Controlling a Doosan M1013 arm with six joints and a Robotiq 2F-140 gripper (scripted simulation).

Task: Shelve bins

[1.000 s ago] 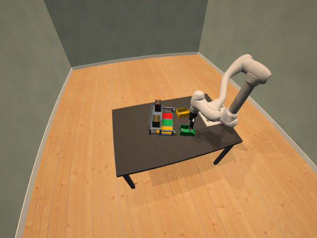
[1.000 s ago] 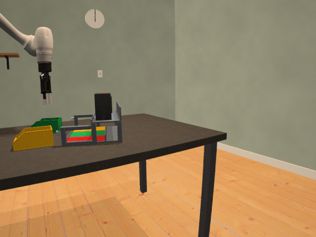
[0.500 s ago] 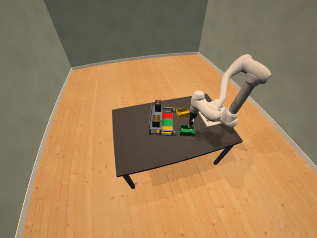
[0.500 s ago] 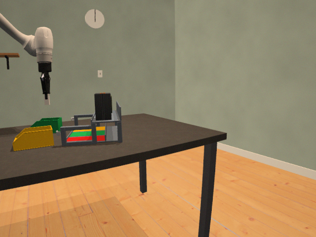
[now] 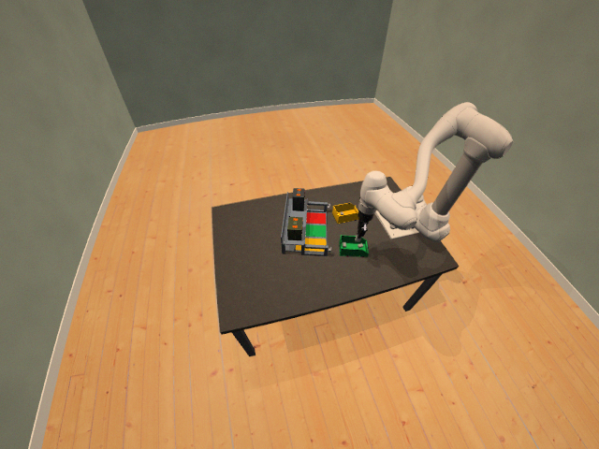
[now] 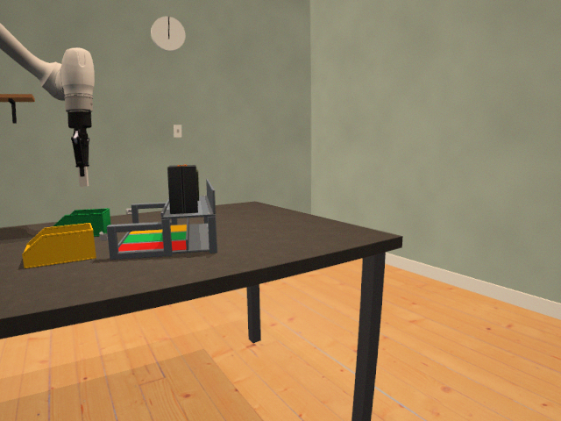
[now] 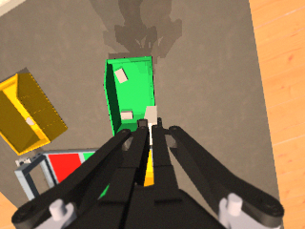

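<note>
Right now my hand is 1 cm past the green bin, 5 cm to the left of it and 15 cm above it. Also, from my hand: yellow bin 2 cm behind, 33 cm to the right, 15 cm below.
</note>
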